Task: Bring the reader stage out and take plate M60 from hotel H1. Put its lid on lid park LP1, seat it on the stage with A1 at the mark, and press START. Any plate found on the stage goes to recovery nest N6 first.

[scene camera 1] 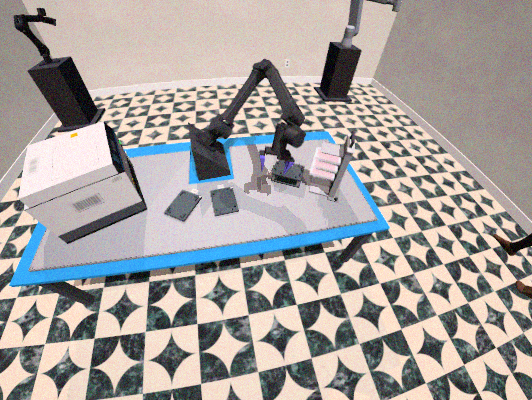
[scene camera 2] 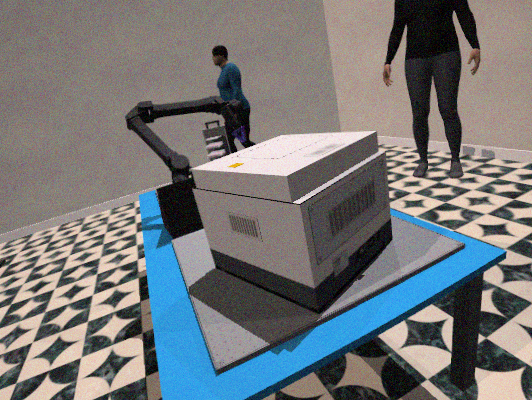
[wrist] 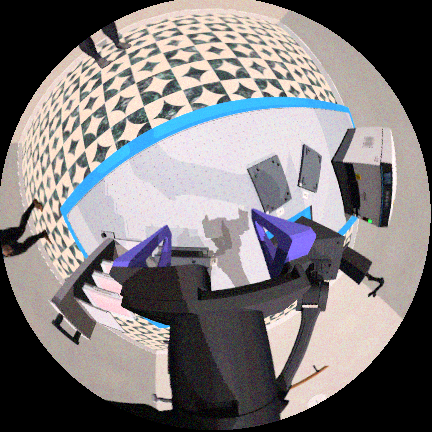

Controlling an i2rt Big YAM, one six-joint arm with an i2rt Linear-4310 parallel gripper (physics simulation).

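Places are measured from the arm's base along level axes (x ahead, y left, z up), in metres.
Pixels of known places: gripper, fingertip midpoint: [scene camera 1: 272,172] [scene camera 2: 244,141] [wrist: 208,221]; arm's base at its link origin: [scene camera 1: 204,142] [scene camera 2: 186,193] [wrist: 316,265].
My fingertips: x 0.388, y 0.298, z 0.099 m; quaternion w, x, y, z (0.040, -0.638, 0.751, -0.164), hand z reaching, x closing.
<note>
For each thing: its top centre in the pictures, then the offset to it from my fingertips.
- raised dark nest at its top centre: [wrist: 181,276] [scene camera 1: 288,167] dx -0.187, dy +0.143, dz -0.158 m
- white reader at its top centre: [scene camera 2: 281,149] [scene camera 1: 67,153] dx -0.160, dy -0.863, dz +0.088 m
My gripper [scene camera 1: 274,169] [wrist: 208,221] is open and empty above the table, between the arm base and the hotel; one finger overlaps the raised dark nest [scene camera 1: 287,170] [wrist: 192,259] in the wrist view. The hotel [scene camera 1: 341,175] [scene camera 2: 215,131] [wrist: 75,312] stands upright at the right end, with several pale pink plates [scene camera 1: 326,162] [wrist: 107,283] stacked in it. Their labels cannot be read. The white reader [scene camera 1: 75,167] [scene camera 2: 255,210] [wrist: 369,145] stands at the other end. No extended stage shows; whether a plate is inside is hidden. The START button cannot be made out.
Two flat dark pads, one [scene camera 1: 183,205] [wrist: 310,168] nearer the reader and one [scene camera 1: 224,201] [wrist: 270,182] nearer the hotel, lie in front of the arm base [scene camera 1: 210,160] [scene camera 2: 179,209]. Their small tags are unreadable. The table has a blue rim [scene camera 1: 210,256] [scene camera 2: 430,295]. People stand beyond it.
</note>
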